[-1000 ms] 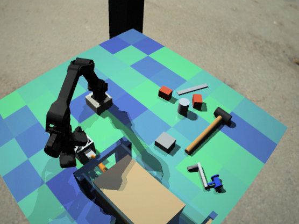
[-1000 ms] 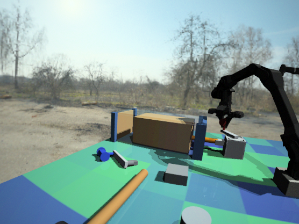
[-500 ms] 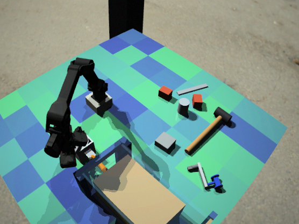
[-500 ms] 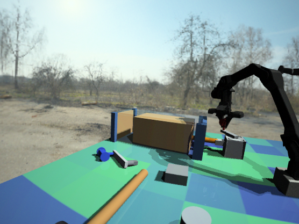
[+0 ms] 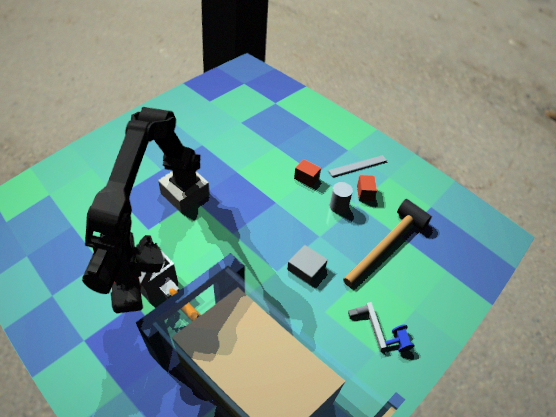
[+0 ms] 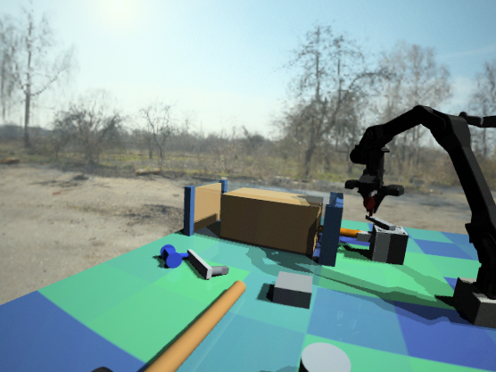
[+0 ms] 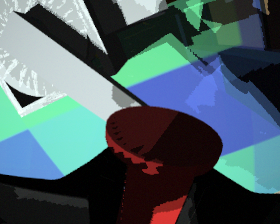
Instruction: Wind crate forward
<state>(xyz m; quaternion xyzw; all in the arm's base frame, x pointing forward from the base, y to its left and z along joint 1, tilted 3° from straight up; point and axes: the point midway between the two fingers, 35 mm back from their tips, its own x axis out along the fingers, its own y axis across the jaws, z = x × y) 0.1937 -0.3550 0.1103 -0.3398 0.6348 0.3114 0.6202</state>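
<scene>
Now: gripper tip 10 mm past the red-knobbed crank, 40 mm to the right of it and 10 mm above it. Round my gripper tip: grey winch 60 mm behind, 80 mm to the left, 80 mm below; red knob 20 mm above; blue frame 120 mm ahead, 80 mm to the left, 10 mm below.
</scene>
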